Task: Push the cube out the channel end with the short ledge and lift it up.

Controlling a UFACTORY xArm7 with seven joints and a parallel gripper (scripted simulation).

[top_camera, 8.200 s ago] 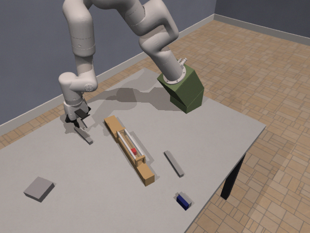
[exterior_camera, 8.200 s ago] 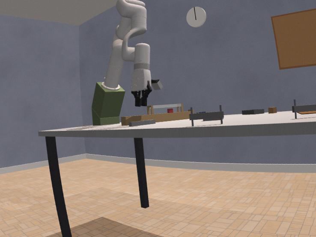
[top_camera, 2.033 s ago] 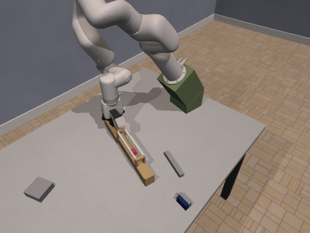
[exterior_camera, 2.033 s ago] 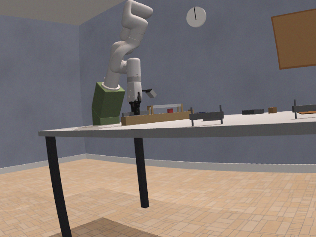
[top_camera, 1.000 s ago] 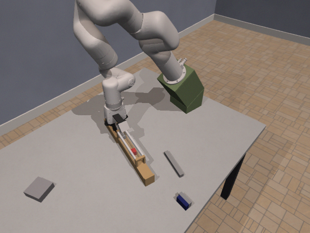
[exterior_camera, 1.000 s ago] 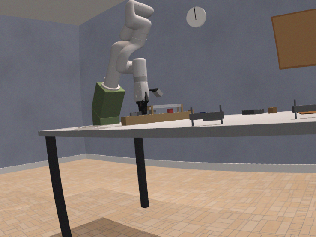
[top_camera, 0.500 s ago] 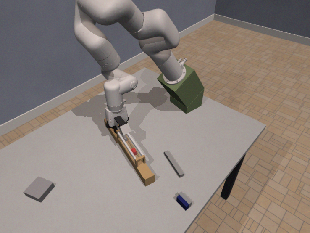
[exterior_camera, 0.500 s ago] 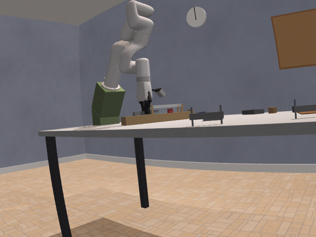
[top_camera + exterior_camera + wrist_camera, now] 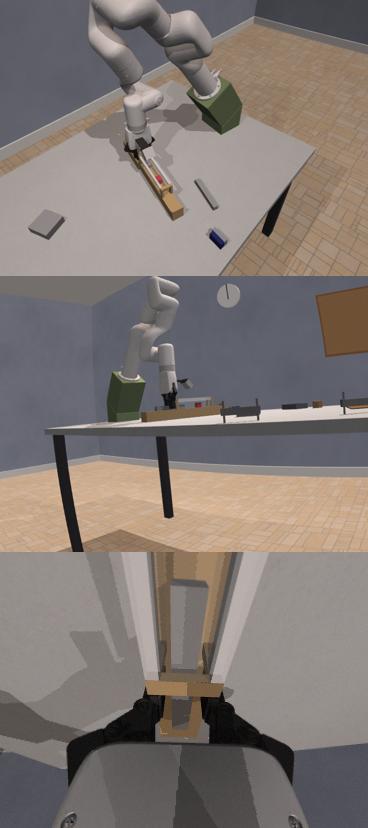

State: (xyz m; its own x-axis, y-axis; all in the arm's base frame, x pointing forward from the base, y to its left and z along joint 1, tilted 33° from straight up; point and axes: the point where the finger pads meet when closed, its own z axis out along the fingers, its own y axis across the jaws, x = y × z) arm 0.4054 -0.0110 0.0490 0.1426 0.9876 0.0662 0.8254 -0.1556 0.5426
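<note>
Right now my hand is 120 mm to the right of the wooden channel, 20 mm short of it and 10 mm above it. Also, from my hand: brown cube (540 mm ahead, 440 mm to the left, 50 mm below); then flat grey block (420 mm ahead, 50 mm below, 30 mm to the left); then blue block (470 mm to the left, 50 mm below).
</note>
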